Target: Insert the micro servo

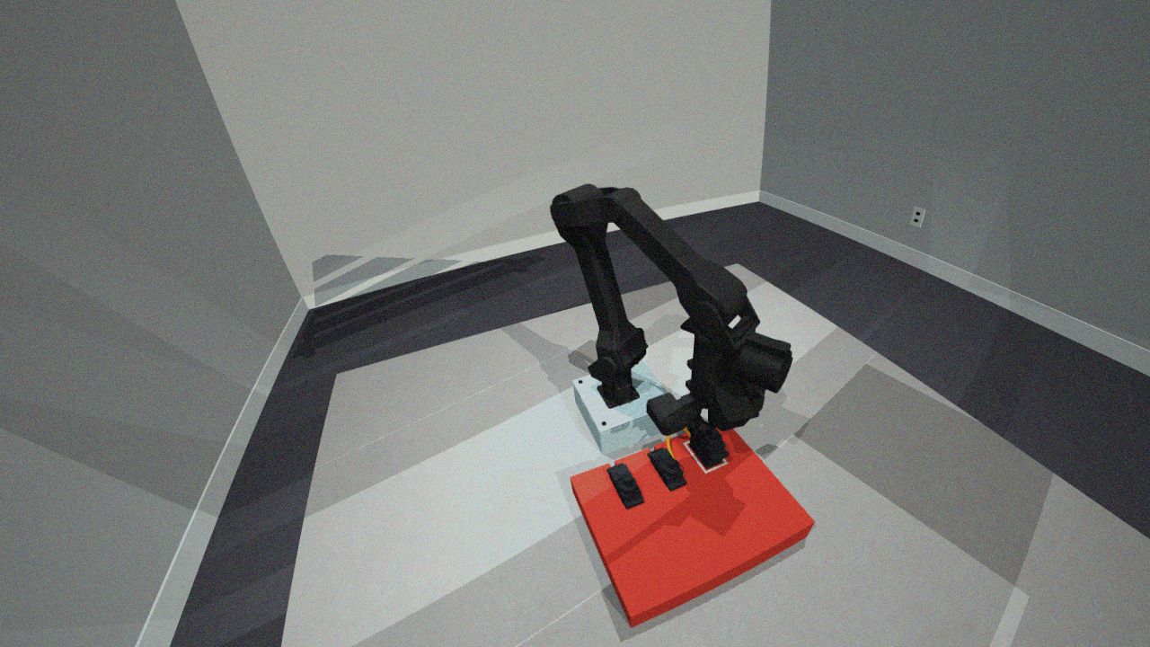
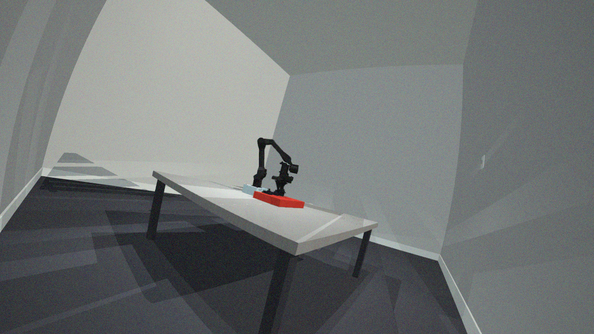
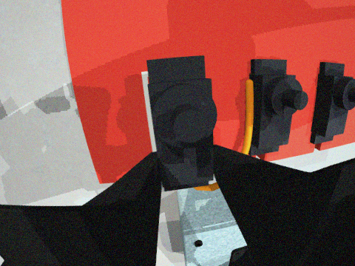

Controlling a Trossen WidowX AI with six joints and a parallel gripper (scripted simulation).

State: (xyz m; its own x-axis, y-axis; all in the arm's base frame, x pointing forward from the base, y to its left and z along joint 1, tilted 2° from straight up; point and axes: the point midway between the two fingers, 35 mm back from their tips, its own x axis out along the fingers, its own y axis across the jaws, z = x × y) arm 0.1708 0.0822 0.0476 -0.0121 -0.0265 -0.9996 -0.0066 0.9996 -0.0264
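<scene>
My gripper tip is 12 cm short of the red deck, 7 cm to the left of it and 6 cm above it.
</scene>
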